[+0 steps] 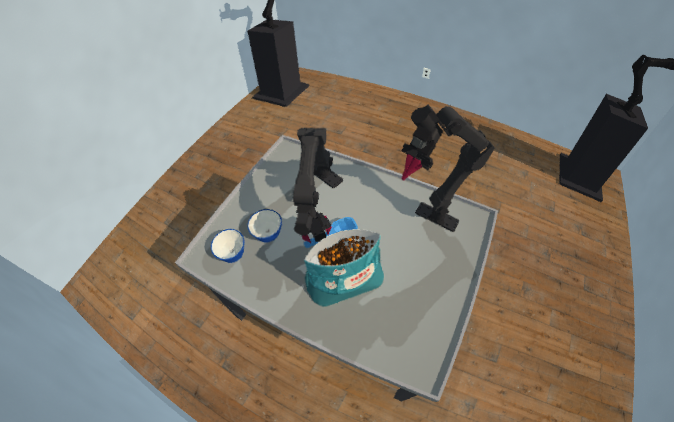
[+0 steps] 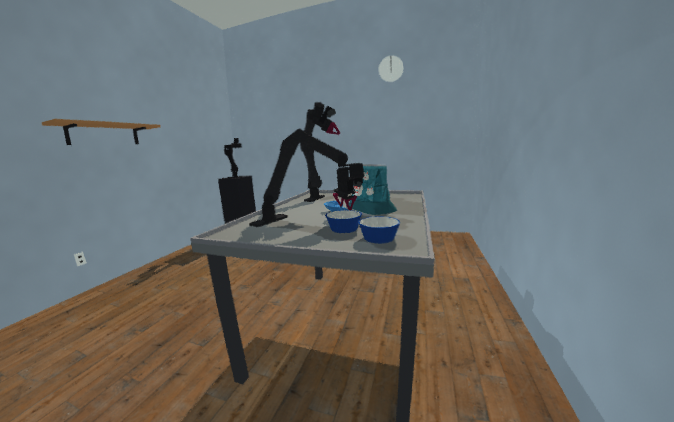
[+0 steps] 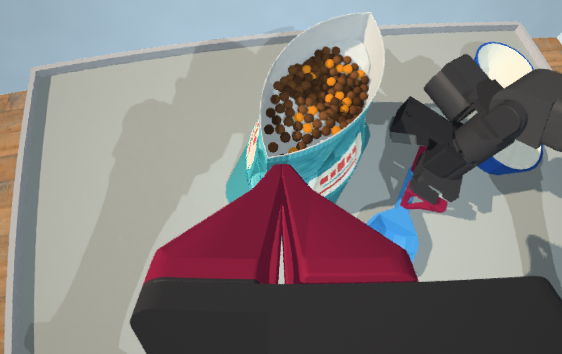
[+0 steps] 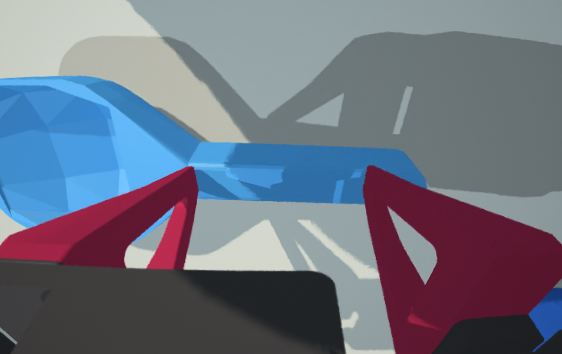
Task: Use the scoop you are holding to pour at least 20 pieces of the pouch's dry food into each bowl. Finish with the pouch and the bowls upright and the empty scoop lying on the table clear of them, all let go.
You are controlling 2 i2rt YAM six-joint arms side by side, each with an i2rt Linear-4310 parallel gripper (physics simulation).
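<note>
The teal pouch [image 1: 350,282] [image 2: 378,192] [image 3: 320,162] stands upright, open, with brown and orange pieces inside. Two blue-rimmed bowls stand upright: one [image 1: 265,225] [image 2: 343,223] [image 3: 517,156] nearer my right gripper, the other [image 1: 227,246] [image 2: 379,231] [image 3: 504,64] farther off. Their visible insides look white. The blue scoop [image 1: 345,225] [image 2: 333,205] [image 3: 395,227] [image 4: 300,175] lies on the table beside the pouch, its visible hollow empty. My right gripper [image 1: 318,236] [image 2: 346,204] [image 3: 408,188] [image 4: 280,178] is open above its handle, fingertips spread along the handle's length. My left gripper [image 1: 404,177] [image 2: 338,133] [image 3: 281,178] is shut, empty, raised high.
The grey table [image 1: 360,345] [image 2: 312,256] has a low raised rim. The pouch stands close beside the scoop and my right gripper. My right arm [image 1: 306,175] reaches over the table between the bowls and my left arm [image 1: 457,185]. Dark pedestals with small arms stand beyond the table.
</note>
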